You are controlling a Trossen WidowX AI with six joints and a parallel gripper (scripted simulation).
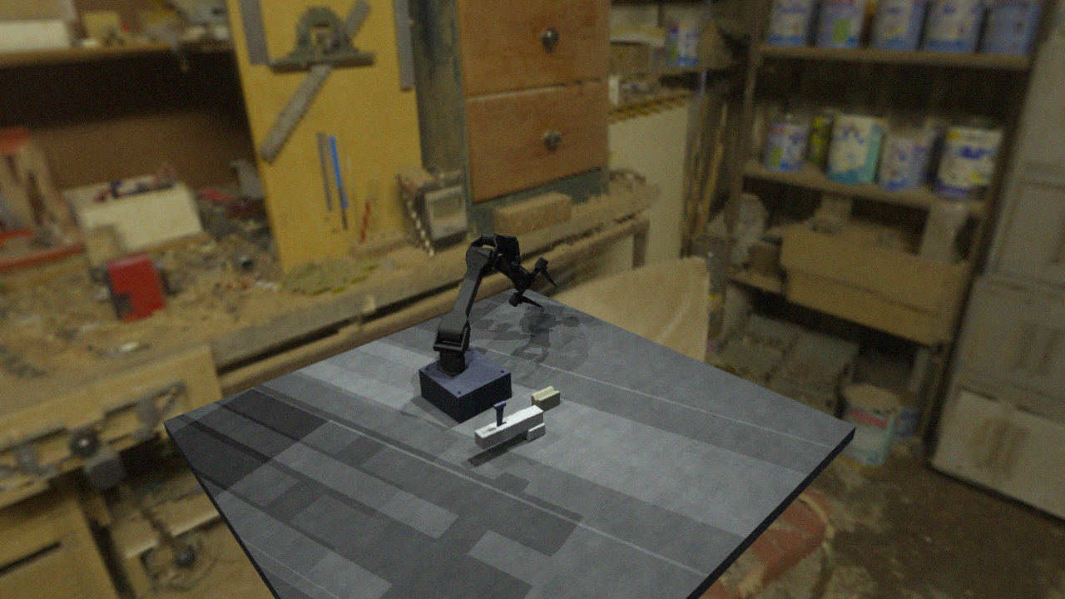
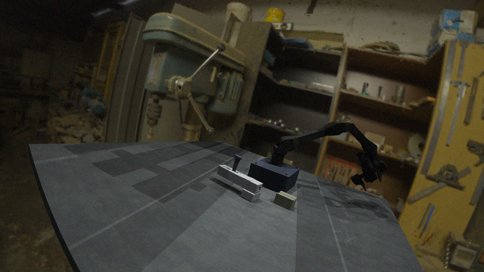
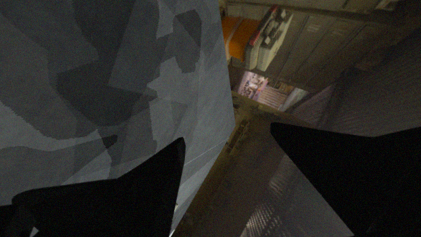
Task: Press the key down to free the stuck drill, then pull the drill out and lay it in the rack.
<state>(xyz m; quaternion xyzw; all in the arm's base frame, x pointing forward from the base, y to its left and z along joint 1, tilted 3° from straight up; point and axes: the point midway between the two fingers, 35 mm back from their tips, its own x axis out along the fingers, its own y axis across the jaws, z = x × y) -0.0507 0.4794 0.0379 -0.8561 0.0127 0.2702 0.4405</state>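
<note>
The small dark key lies 590 mm to the right of my gripper tip, 280 mm ahead of it and 20 mm below it. From my gripper tip the other things lie so: drill (540 mm to the right, 290 mm ahead, 70 mm below); then rack (380 mm to the right, 260 mm ahead, 100 mm below).
</note>
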